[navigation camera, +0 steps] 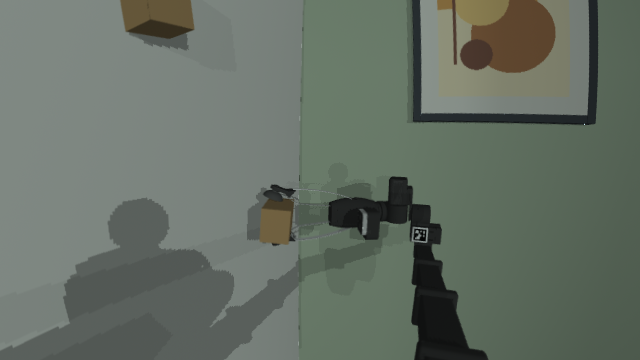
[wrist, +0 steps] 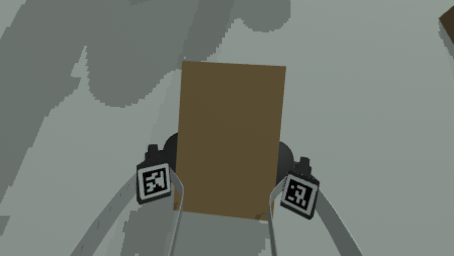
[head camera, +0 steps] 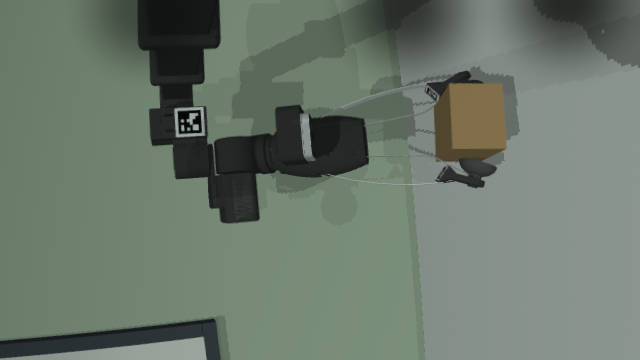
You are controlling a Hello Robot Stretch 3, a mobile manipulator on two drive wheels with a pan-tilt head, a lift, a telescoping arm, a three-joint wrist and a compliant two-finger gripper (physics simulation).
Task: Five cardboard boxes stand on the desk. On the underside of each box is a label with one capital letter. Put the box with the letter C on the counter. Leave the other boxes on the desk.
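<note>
A brown cardboard box is between the two fingers of my gripper, with a rounded fingertip against each side. The gripper is shut on it. The box is over the pale desk top, near its edge along the green wall. Its shadow lies close beside it; I cannot tell how high it hangs. Its underside and any letter are hidden. A second box stands on the desk at the top left of the navigation view. The counter cannot be made out.
The green wall runs along the desk's edge, under the arm in the head view. A dark-framed picture hangs on it. Part of a brown box shows at the wrist view's top right. Shadows of the robot fall across the desk.
</note>
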